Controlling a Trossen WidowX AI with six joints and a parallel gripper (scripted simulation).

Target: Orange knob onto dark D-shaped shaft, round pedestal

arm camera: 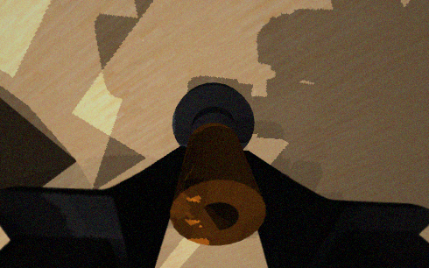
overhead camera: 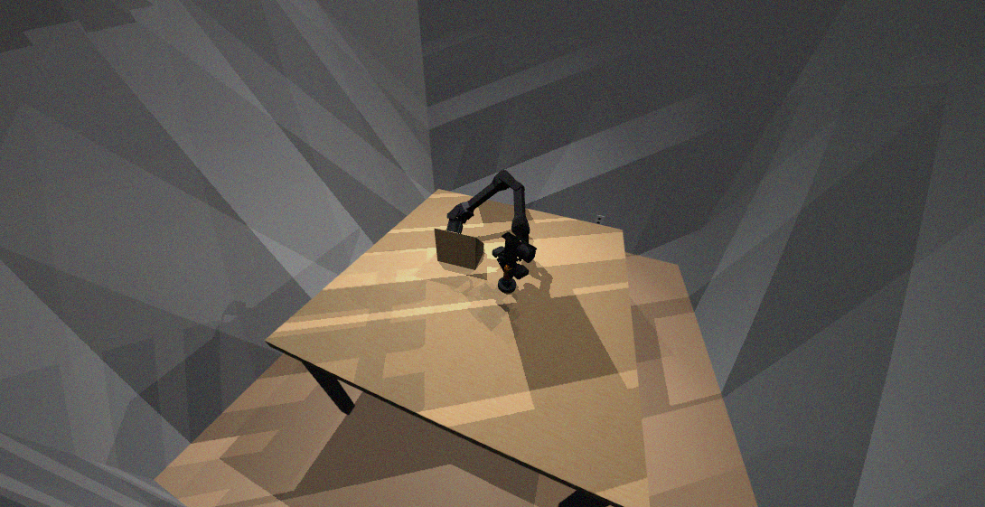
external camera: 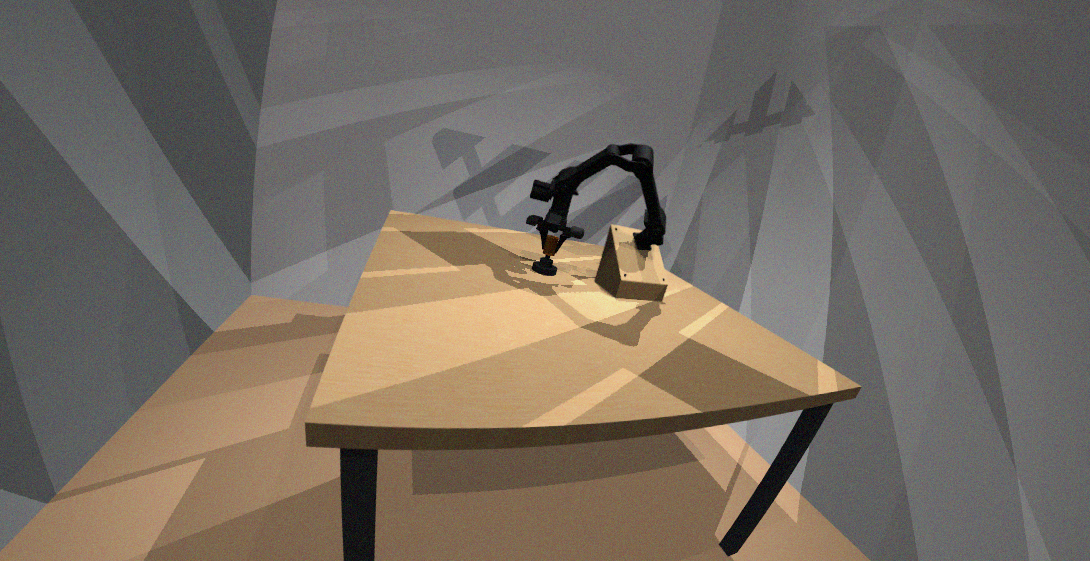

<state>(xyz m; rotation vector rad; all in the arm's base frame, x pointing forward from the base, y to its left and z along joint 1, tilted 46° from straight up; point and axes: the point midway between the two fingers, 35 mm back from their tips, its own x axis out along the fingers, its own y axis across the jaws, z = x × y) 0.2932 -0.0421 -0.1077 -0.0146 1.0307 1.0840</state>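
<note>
My gripper tip is 2 cm below the orange knob. From my gripper tip the other things lie so: dark round pedestal (4 cm below).
</note>
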